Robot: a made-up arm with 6 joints.
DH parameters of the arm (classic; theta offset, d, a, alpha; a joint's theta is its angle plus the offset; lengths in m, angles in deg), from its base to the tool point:
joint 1: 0 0.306 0 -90
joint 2: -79.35 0 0.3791 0
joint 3: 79.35 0 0.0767 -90
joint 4: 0 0.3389 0 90
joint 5: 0 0 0.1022 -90
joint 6: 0 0.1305 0 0
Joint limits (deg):
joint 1: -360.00..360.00
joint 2: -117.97..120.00
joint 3: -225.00..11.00
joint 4: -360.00..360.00
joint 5: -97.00..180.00
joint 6: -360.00..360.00
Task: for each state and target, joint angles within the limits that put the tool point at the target. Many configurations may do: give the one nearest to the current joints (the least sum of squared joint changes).
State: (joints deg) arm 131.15 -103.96 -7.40 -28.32 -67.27 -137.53
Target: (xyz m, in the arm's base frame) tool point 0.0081 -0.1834 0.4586
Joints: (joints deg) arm 125.84 -117.85 10.95 -41.01 -73.99 -137.53
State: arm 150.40 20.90 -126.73 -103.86 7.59 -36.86
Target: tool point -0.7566 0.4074 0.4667
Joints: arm 149.39 58.10 -142.73 -100.07 25.80 -36.86
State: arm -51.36 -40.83 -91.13 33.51 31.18 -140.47
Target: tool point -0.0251 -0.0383 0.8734
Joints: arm -56.69 -69.88 -53.94 44.93 17.04 -140.47
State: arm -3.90 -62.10 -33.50 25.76 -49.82 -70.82
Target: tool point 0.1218 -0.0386 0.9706
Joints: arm 1.78 -38.88 -67.73 15.35 -36.91 -70.82
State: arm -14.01 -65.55 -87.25 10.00 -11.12 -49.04
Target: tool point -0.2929 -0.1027 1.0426
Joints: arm 12.06 -59.62 -99.30 18.23 -11.13 -49.04
